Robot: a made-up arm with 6 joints.
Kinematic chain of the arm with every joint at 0, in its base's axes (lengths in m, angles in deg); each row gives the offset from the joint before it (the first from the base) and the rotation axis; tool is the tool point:
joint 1: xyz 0 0 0.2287 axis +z
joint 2: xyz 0 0 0 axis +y
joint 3: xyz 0 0 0.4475 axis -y
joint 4: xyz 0 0 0 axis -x
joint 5: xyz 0.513 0 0 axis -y
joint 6: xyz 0 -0.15 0 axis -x
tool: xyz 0 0 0
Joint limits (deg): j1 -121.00..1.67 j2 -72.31..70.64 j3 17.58..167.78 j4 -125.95..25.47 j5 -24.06..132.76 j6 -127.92..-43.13
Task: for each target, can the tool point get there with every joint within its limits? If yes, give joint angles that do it. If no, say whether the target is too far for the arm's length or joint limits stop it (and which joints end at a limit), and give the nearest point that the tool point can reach.
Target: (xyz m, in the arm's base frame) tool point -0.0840 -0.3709 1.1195
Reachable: yes | joints -88.80 31.35 119.38 -52.31 11.45 -62.64
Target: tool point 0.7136 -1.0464 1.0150
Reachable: no: too far | nearest point 0.4700 -0.6893 0.7466 | short by 0.509 m
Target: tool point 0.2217 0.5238 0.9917
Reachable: yes | joints -109.23 -52.11 77.43 -104.22 69.44 -64.91
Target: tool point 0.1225 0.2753 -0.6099
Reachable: no: joint limits stop it (at a limit: joint 1, joint 2, joint 3, joint 4) | nearest point 0.2065 0.6065 -0.1122 | short by 0.604 m
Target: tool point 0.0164 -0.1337 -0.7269
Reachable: no: joint limits stop it (at a limit: joint 2, joint 3) | nearest point 0.0743 -0.6061 -0.1231 | short by 0.769 m
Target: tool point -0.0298 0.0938 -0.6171
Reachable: no: joint limits stop it (at a limit: joint 2, joint 3, joint 4) | nearest point -0.1940 0.6106 -0.1122 | short by 0.741 m
